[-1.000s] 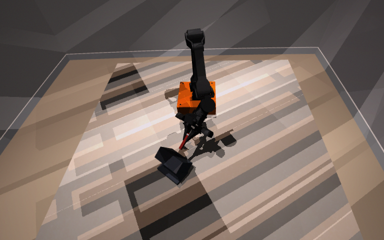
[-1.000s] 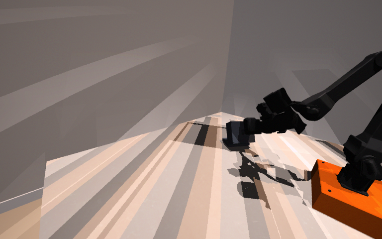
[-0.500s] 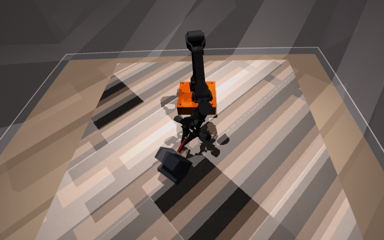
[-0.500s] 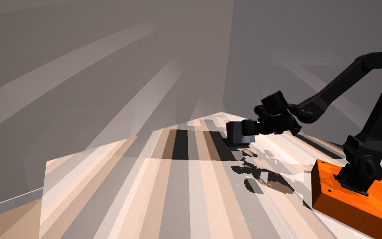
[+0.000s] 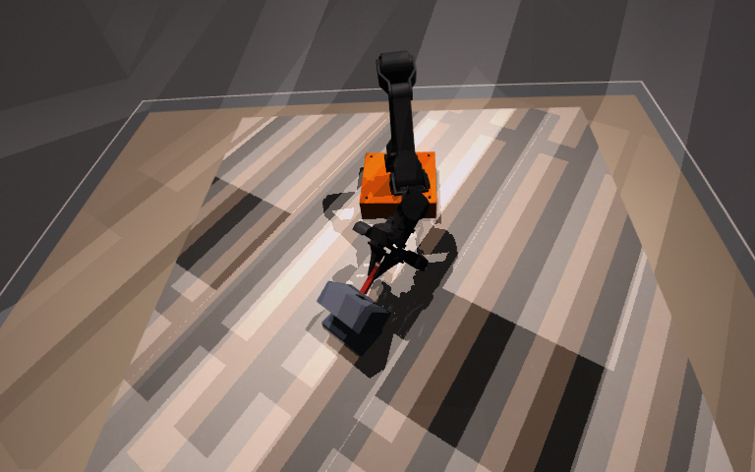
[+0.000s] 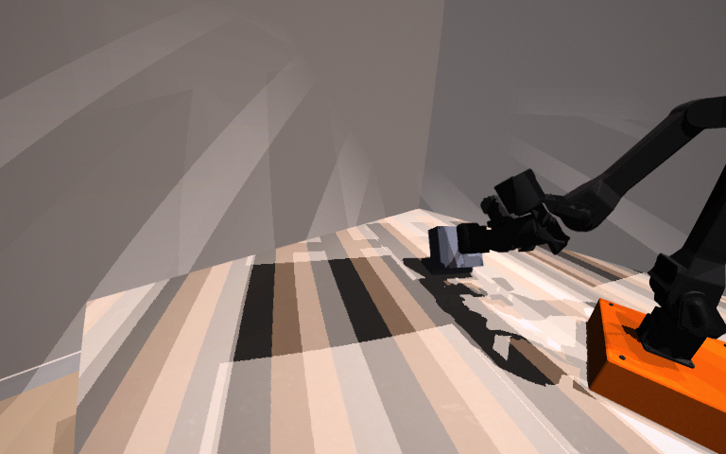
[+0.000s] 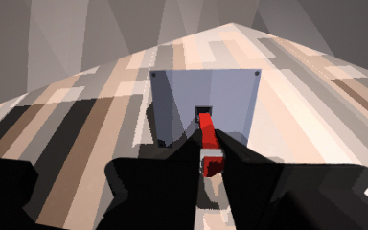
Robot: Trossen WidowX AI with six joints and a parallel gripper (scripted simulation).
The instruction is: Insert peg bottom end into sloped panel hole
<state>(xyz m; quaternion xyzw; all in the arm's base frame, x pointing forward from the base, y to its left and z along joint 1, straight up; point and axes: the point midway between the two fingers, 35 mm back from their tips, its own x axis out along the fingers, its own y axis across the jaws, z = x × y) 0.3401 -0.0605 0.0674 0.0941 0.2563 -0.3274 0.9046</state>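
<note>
My gripper tip is 50 mm short of the sloped panel, 40 mm to the left of it and 40 mm above it. The rest, counted from my gripper tip: panel foot 70 mm ahead, 60 mm to the right, 110 mm below; red peg 10 mm behind, 10 mm to the left, 10 mm above.
</note>
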